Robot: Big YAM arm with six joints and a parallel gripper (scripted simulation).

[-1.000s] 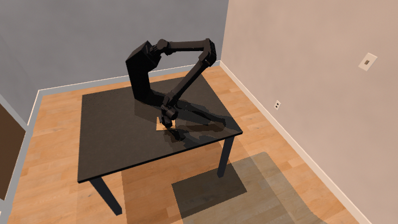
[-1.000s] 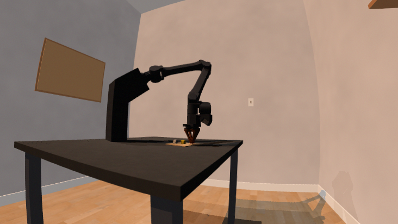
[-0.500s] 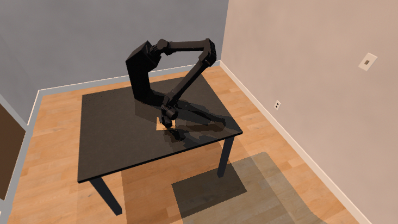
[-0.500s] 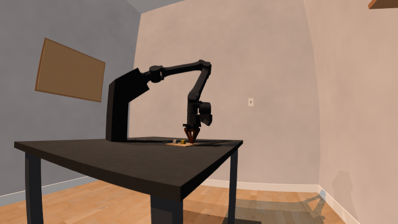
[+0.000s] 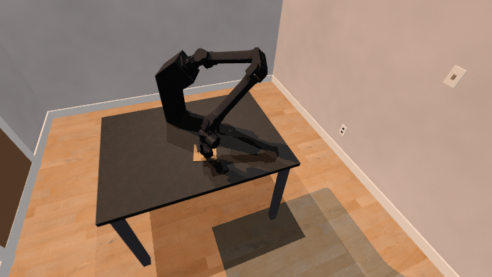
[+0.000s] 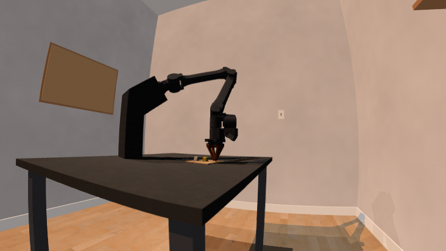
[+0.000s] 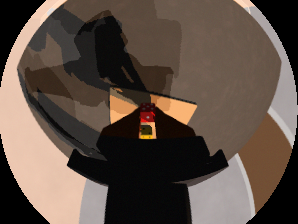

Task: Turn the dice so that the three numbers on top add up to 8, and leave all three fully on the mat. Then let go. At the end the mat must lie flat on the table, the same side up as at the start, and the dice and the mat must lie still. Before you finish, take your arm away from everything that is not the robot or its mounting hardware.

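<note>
Now: the red die right at my hand. From my hand the other things lie so: yellow die: 5 cm behind, 1 cm below; then tan mat: 5 cm behind, 2 cm below; then white die: 10 cm behind, 1 cm to the right, 1 cm below.
</note>
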